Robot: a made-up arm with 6 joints. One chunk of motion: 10 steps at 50 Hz.
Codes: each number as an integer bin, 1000 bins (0 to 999) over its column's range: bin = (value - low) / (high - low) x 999, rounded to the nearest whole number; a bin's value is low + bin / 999 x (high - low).
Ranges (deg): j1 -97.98..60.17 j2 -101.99..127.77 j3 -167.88..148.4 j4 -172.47..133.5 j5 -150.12..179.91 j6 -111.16..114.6
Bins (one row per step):
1: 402 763 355 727 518 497
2: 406 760 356 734 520 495
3: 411 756 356 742 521 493
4: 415 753 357 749 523 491
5: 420 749 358 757 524 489
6: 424 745 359 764 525 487
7: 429 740 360 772 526 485
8: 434 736 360 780 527 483
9: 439 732 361 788 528 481
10: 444 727 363 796 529 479
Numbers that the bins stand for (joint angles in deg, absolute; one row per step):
1: -34.34 73.49 -55.49 50.19 21.01 1.16
2: -33.71 72.80 -55.17 52.34 21.67 0.70
3: -32.92 71.88 -55.17 54.79 22.00 0.25
4: -32.28 71.19 -54.86 56.93 22.66 -0.20
5: -31.49 70.27 -54.54 59.38 22.99 -0.65
6: -30.86 69.35 -54.22 61.53 23.32 -1.10
7: -30.07 68.20 -53.91 63.98 23.65 -1.56
8: -29.27 67.28 -53.91 66.43 23.98 -2.01
9: -28.48 66.36 -53.59 68.88 24.31 -2.46
10: -27.69 65.21 -52.96 71.33 24.64 -2.91

